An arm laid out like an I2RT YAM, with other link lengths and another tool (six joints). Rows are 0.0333 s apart.
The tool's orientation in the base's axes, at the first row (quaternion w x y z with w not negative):
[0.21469 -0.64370 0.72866 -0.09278]
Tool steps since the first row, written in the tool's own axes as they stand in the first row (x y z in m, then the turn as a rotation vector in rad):
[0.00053 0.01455 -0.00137 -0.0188 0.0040 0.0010]
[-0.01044 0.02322 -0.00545 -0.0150 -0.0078 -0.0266]
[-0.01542 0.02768 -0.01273 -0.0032 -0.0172 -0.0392]
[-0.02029 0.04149 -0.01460 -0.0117 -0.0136 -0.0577]
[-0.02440 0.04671 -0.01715 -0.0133 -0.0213 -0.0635]
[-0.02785 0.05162 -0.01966 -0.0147 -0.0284 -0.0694]
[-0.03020 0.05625 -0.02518 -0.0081 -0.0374 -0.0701]
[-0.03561 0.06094 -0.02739 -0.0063 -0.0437 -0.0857]
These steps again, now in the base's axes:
[-0.01370 0.00153 -0.00487 -0.0017 0.0191 0.0011]
[-0.02239 0.01302 -0.00268 -0.0033 0.0097 0.0298]
[-0.02915 0.01755 0.00293 -0.0012 -0.0051 0.0426]
[-0.04197 0.02417 -0.00015 -0.0118 0.0012 0.0592]
[-0.04744 0.02864 0.00077 -0.0073 0.0008 0.0679]
[-0.05266 0.03241 0.00165 -0.0033 0.0002 0.0763]
[-0.05902 0.03465 0.00511 0.0039 -0.0077 0.0794]
[-0.06376 0.04035 0.00620 0.0027 -0.0127 0.0955]

